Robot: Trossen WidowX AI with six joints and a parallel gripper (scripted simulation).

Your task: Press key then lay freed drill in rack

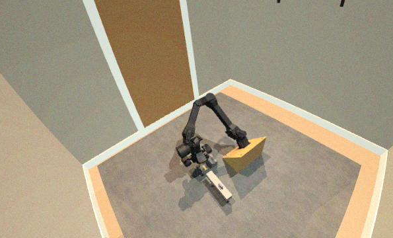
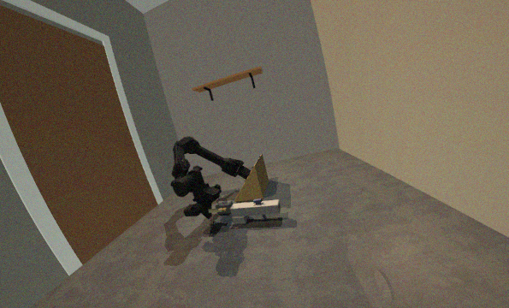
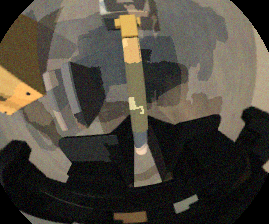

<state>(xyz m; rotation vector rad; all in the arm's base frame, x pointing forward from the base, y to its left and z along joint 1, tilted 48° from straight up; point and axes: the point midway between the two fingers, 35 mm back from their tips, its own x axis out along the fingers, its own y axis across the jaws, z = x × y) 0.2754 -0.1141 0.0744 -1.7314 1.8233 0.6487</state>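
Right now my gripper tip is 40 mm to the right of the drill and 30 mm below it. Round my gripper tip: blue piece (10 mm ahead, 230 mm to the left, 30 mm above); then fixture (10 mm ahead, 200 mm to the left, 20 mm above).
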